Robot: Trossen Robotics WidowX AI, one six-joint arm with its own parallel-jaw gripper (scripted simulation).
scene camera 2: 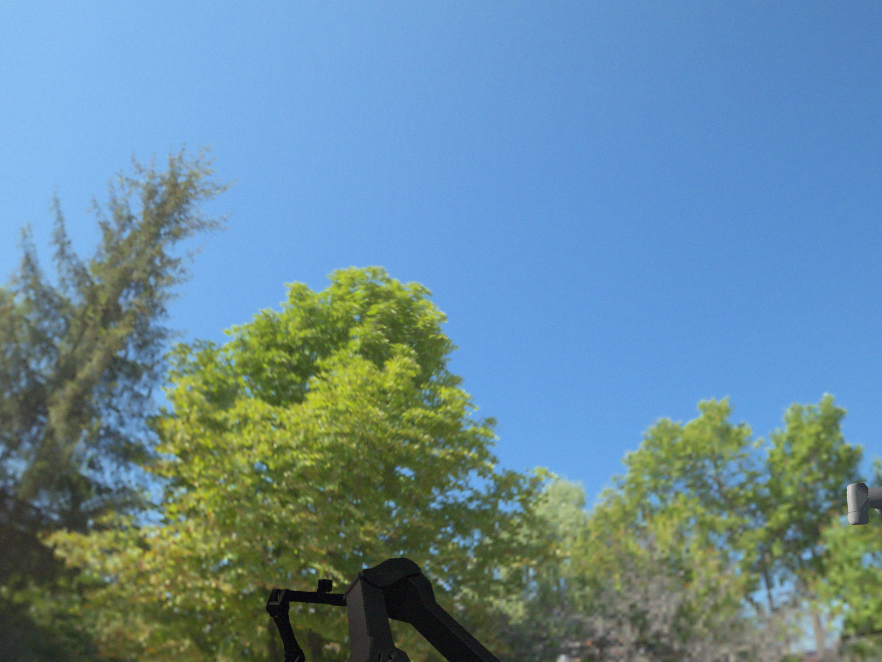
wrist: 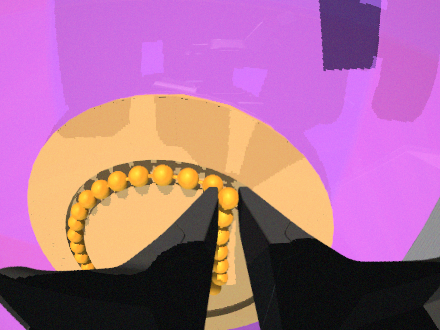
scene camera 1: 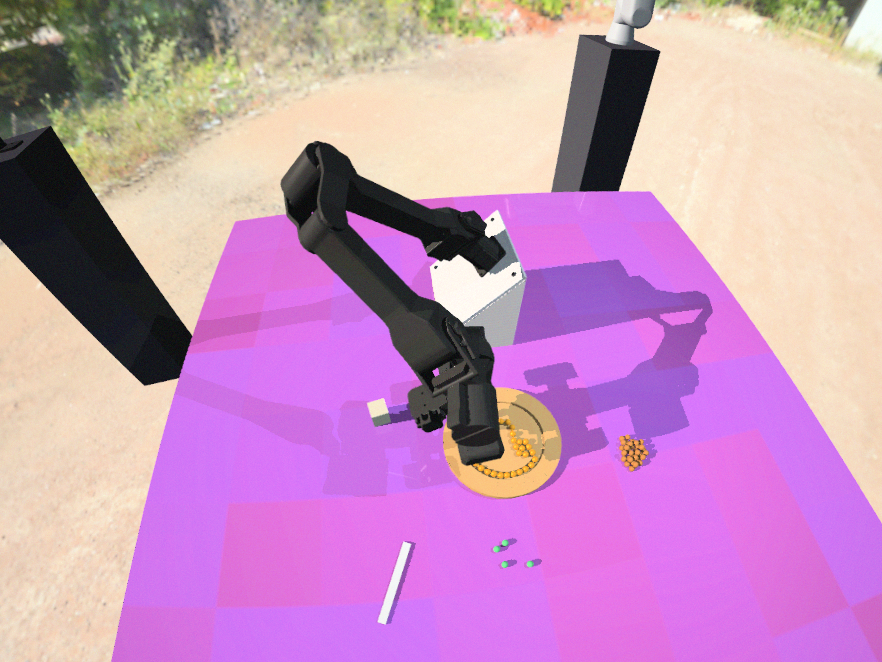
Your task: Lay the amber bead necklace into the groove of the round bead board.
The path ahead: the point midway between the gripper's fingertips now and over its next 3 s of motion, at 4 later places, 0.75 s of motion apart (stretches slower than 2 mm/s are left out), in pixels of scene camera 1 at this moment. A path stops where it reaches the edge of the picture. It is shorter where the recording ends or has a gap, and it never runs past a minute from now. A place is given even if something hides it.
My gripper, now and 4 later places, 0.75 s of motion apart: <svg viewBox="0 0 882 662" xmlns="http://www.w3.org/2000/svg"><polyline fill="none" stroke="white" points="466,426 466,425 471,420 475,418 474,426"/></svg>
